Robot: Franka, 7 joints.
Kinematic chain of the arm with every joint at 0, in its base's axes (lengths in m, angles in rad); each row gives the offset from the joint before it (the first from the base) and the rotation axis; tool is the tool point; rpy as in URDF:
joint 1: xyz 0 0 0.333 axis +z
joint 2: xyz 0 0 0 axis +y
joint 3: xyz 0 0 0.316 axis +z
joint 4: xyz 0.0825 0 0 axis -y
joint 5: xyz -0.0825 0 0.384 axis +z
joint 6: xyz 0 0 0 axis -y
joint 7: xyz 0.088 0 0 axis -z
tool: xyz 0 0 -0.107 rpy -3.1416 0 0
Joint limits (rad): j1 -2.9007..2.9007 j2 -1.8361..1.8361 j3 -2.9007..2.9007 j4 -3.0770..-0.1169 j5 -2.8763..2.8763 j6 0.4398..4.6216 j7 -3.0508..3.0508
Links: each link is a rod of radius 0.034 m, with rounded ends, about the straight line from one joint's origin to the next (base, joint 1, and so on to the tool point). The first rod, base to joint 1, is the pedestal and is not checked.
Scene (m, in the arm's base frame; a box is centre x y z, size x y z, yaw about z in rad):
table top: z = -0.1
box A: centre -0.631 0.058 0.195 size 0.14 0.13 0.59 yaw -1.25
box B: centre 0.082 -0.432 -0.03 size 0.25 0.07 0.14 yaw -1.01
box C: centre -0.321 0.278 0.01 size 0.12 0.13 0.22 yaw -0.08
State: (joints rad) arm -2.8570 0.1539 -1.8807 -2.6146 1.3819 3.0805 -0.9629
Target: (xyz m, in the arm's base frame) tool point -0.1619 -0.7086 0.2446
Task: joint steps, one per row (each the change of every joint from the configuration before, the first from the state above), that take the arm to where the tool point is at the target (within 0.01 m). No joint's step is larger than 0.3 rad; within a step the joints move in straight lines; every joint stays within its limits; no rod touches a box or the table.
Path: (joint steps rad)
1: 0.2022 0.0503 0.1573 0.2250 -0.0210 -0.0321 0.0000
2: 0.2023 0.0503 0.1574 0.2251 -0.0209 -0.0321 0.0000
3: 0.2022 0.0503 0.1573 0.2250 -0.0210 -0.0321 0.0000
4: 0.2023 0.0503 0.1574 0.2251 -0.0210 -0.0322 0.0000
5: 0.2310 0.1563 0.2570 0.0548 -0.0191 -0.0666 0.0000
6: 0.2310 0.1563 0.2570 0.0548 -0.0191 -0.0667 0.0000
7: 0.2311 0.1563 0.2571 0.0549 -0.0192 -0.0667 0.0000

